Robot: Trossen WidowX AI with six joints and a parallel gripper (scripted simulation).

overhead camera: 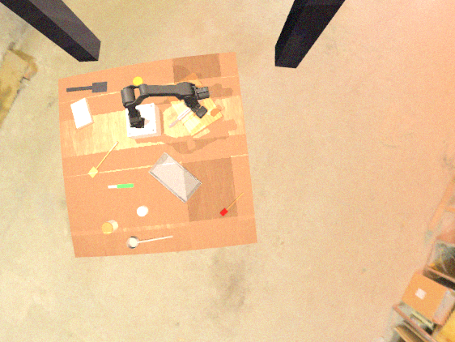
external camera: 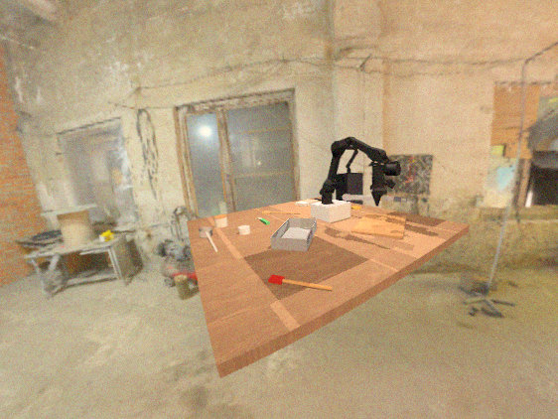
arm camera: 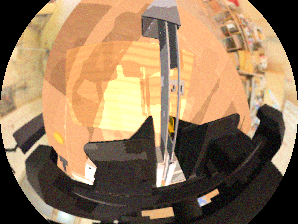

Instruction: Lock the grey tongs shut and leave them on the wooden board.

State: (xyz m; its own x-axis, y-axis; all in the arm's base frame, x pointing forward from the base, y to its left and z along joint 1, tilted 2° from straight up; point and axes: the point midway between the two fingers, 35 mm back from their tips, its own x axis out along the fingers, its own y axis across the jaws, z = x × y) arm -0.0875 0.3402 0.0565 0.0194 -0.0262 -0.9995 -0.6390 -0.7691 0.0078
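Right now the wooden board is 120 mm below my gripper tip, 70 mm behind it and 30 mm to the right of it. The rest, counted from my gripper tip: black spatula 780 mm to the right, 180 mm behind, 120 mm below; then grey roasting tin 410 mm ahead, 110 mm to the right, 100 mm below; then pale block 810 mm to the right, 110 mm below.
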